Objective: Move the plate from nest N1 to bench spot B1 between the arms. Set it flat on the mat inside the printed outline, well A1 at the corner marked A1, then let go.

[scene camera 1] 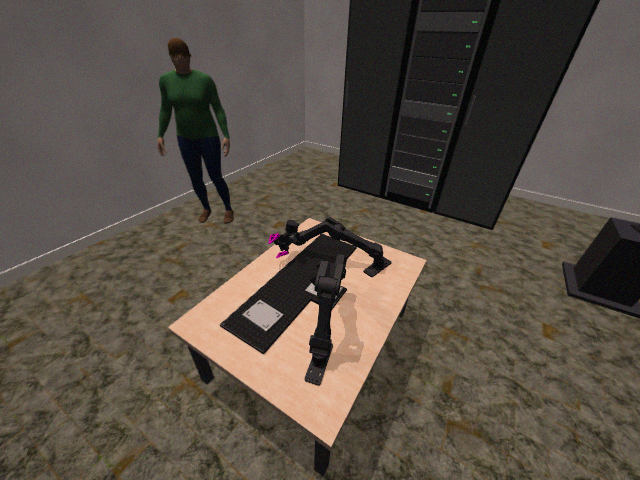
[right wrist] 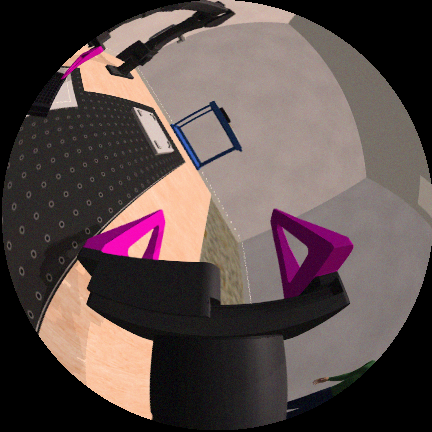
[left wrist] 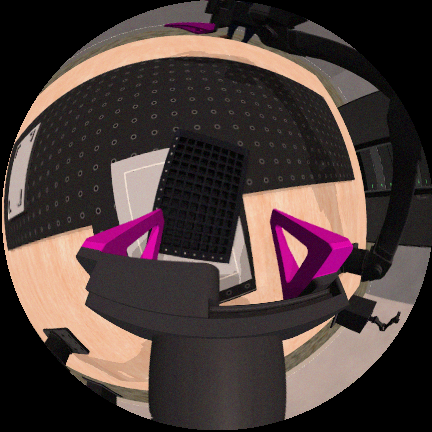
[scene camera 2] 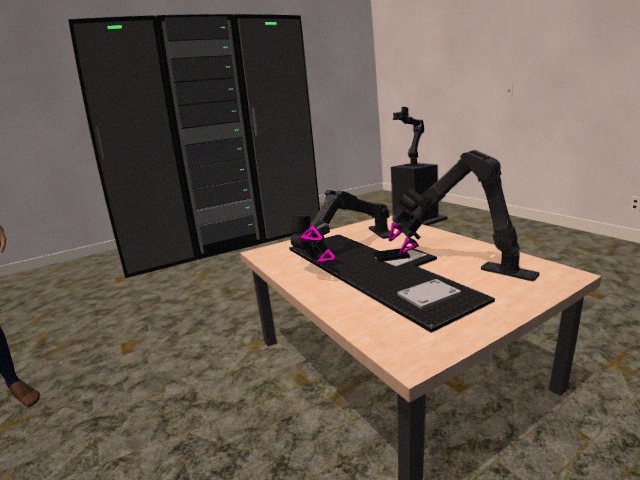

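Where they show: left gripper, between the fingertips: (left wrist: 216, 214) (scene camera 2: 394, 247); right gripper, between the fingertips: (scene camera 1: 273, 250) (right wrist: 217, 214) (scene camera 2: 328, 248); left arm's base, origin of its link: (scene camera 1: 319, 361) (right wrist: 119, 72) (scene camera 2: 509, 272); right arm's base, origin of its link: (scene camera 1: 377, 267) (scene camera 2: 381, 232).
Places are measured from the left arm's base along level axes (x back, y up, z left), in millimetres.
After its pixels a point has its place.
Note:
The black plate (scene camera 2: 388, 255) {x -154, y 28, z -436 mm} (left wrist: 202, 197) {x -123, y 18, z -441 mm} (right wrist: 46, 100) lies over the white mat (scene camera 1: 310, 289) {x -176, y 15, z -380 mm} (scene camera 2: 415, 257) {x -87, y 15, z -351 mm} (left wrist: 119, 200) {x -157, y 15, z -361 mm} (right wrist: 69, 97) {x -172, y 16, z -375 mm}. In the left wrist view it is turned against the printed outline, and its far end sticks out past the mat's far edge. I cannot tell whether it lies fully flat or read the A1 mark. My left gripper (scene camera 2: 397, 245) {x -104, y 47, z -439 mm} (left wrist: 216, 214) {x -104, y 47, z -439 mm} is open above the plate; in its wrist view the plate shows nearer the left-hand finger. My right gripper (scene camera 1: 277, 246) {x -440, y 138, z -480 mm} (scene camera 2: 318, 245) {x -440, y 138, z -480 mm} (right wrist: 217, 214) {x -440, y 138, z -480 mm} is open and empty, away from the plate.
A white nest with corner brackets (scene camera 1: 262, 314) {x -339, y 25, z -133 mm} (scene camera 2: 429, 292) {x -342, y 25, z -130 mm} (left wrist: 22, 172) (right wrist: 153, 131) {x -343, y 25, z -151 mm} sits on the black perforated board (scene camera 1: 248, 335) {x -349, y 13, z -11 mm} (scene camera 2: 361, 268) {x -290, y 13, z -464 mm} (left wrist: 145, 100) {x -273, y 13, z -426 mm} (right wrist: 75, 150) {x -291, y 13, z -421 mm}. A person (scene camera 1: 192, 103) stands beyond the table.

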